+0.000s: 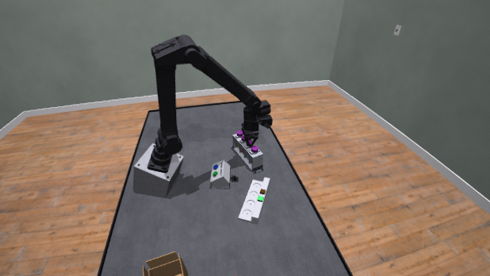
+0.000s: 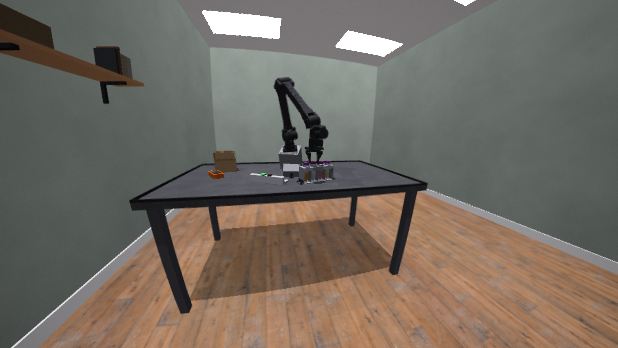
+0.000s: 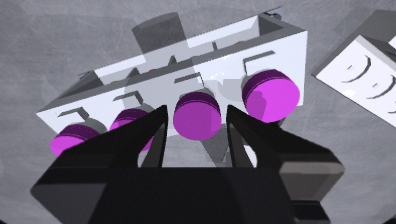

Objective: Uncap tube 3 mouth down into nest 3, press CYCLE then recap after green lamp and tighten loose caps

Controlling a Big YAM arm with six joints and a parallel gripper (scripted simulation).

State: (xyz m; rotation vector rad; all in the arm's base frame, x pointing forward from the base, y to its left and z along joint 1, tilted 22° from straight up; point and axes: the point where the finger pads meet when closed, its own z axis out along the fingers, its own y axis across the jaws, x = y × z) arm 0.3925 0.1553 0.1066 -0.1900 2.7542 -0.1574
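The cap lies right at my hand. Round my hand: blue key (17 cm behind, 11 cm to the right, 5 cm below); then key housing (16 cm behind, 13 cm to the right, 7 cm below); then green key (18 cm behind, 15 cm to the right, 5 cm below).
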